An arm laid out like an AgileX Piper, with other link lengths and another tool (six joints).
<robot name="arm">
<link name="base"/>
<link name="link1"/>
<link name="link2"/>
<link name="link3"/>
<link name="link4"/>
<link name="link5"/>
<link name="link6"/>
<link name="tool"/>
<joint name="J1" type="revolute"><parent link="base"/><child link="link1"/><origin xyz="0.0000 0.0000 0.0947" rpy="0.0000 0.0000 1.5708"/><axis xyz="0 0 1"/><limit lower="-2.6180" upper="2.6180"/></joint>
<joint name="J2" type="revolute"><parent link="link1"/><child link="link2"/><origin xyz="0.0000 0.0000 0.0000" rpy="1.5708 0.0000 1.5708"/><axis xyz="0 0 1"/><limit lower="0.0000" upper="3.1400"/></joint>
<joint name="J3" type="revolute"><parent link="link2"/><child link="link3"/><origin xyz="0.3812 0.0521 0.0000" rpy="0.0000 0.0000 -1.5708"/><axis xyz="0 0 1"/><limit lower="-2.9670" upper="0.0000"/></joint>
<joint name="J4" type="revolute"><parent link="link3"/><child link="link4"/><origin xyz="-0.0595 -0.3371 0.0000" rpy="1.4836 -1.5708 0.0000"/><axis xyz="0 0 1"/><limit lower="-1.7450" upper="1.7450"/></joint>
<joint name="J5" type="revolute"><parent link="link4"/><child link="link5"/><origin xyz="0.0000 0.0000 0.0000" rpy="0.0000 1.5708 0.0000"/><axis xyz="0 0 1"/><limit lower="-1.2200" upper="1.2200"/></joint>
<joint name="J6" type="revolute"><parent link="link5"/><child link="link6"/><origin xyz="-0.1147 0.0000 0.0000" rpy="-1.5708 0.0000 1.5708"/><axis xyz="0 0 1"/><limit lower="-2.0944" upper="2.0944"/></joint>
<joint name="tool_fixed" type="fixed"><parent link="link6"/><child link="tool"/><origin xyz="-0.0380 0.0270 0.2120" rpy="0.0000 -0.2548 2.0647"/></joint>
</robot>
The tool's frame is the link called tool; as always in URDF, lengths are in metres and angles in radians.
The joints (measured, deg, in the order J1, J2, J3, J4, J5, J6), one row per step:
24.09 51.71 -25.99 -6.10 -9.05 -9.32
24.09 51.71 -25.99 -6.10 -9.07 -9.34
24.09 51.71 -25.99 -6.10 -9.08 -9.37
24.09 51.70 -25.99 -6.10 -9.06 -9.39
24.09 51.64 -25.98 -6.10 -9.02 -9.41
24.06 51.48 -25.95 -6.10 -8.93 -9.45
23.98 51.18 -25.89 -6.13 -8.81 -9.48
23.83 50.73 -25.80 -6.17 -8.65 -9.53
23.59 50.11 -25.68 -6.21 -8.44 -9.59
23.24 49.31 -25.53 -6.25 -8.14 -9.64
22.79 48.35 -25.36 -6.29 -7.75 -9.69
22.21 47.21 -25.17 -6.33 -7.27 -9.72
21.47 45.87 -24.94 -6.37 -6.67 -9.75
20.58 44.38 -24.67 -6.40 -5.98 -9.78
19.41 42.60 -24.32 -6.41 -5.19 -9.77
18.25 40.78 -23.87 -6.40 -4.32 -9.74
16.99 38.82 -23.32 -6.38 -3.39 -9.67
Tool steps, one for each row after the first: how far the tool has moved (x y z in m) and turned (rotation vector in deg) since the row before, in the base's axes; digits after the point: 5 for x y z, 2 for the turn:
0.00003 0.00002 0.00012 -0.01 -0.03 0.01
0.00002 0.00000 0.00007 -0.02 -0.02 0.01
-0.00004 -0.00004 -0.00002 -0.02 0.00 0.00
-0.00021 -0.00013 0.00015 -0.01 -0.02 0.00
-0.00048 -0.00055 0.00045 -0.02 -0.05 -0.03
-0.00080 -0.00112 0.00105 -0.01 -0.14 -0.08
-0.00110 -0.00188 0.00167 0.00 -0.22 -0.14
-0.00143 -0.00282 0.00236 0.02 -0.31 -0.24
-0.00181 -0.00394 0.00288 0.05 -0.36 -0.36
-0.00217 -0.00494 0.00333 0.07 -0.41 -0.47
-0.00256 -0.00614 0.00388 0.10 -0.47 -0.61
-0.00307 -0.00762 0.00415 0.11 -0.51 -0.79
-0.00352 -0.00888 0.00415 0.12 -0.53 -0.95
-0.00429 -0.01115 0.00457 0.20 -0.61 -1.25
-0.00500 -0.01103 0.00298 0.18 -0.47 -1.26
-0.00576 -0.01167 0.00217 0.21 -0.44 -1.37

